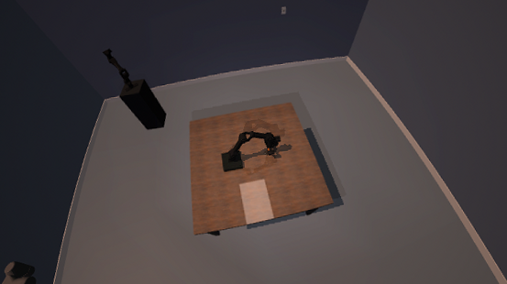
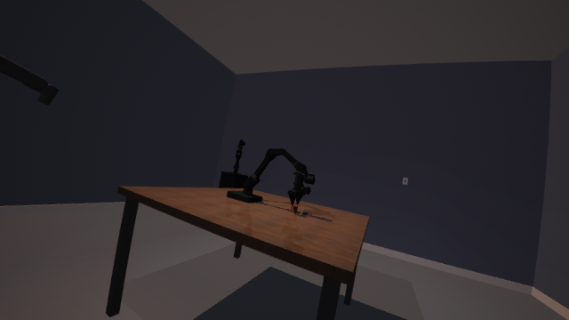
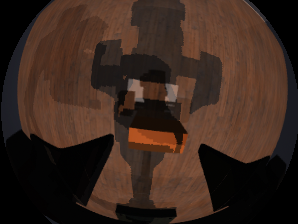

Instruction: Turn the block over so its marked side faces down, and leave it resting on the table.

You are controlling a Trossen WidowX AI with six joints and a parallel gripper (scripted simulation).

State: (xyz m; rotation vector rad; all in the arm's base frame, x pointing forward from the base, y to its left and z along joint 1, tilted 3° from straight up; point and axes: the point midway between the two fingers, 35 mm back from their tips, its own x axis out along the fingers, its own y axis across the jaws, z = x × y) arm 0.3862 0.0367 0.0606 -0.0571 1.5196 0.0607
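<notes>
Now: the orange block 30 mm below my gripper tip and 10 mm behind it.
</notes>
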